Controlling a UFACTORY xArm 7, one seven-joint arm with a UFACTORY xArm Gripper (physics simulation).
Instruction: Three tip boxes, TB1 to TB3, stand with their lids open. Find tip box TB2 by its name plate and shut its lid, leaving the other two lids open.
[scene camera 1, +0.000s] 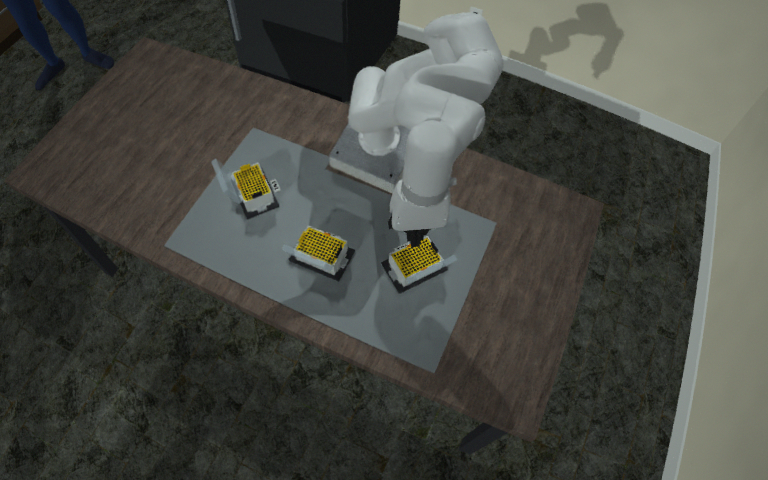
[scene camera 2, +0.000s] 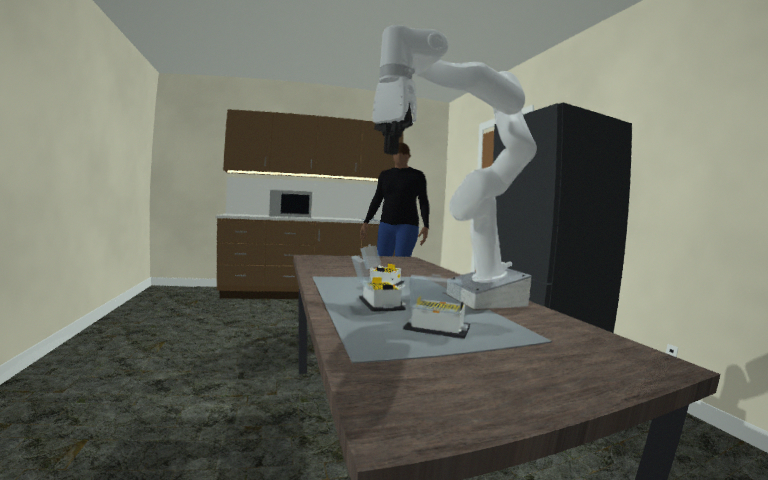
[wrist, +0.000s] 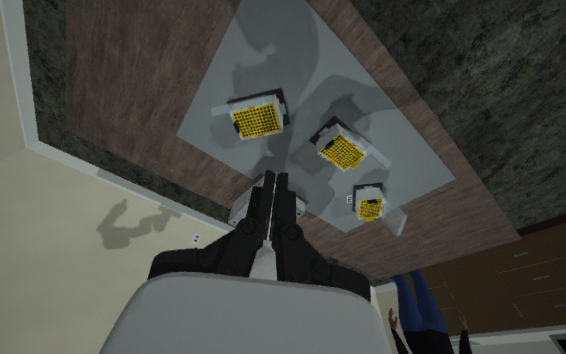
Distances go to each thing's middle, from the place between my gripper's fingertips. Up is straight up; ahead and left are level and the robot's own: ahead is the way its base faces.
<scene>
Now: hand 16 cm past the tip box TB1 (scene camera 1: 410, 260), 2 cm to the left of it and 36 cm above it. Also, from my hand: tip box TB2 (scene camera 1: 315, 243) (9 cm behind, 27 cm to the right, 36 cm below); then tip box TB3 (scene camera 1: 250, 179) (21 cm behind, 54 cm to the right, 36 cm below).
</scene>
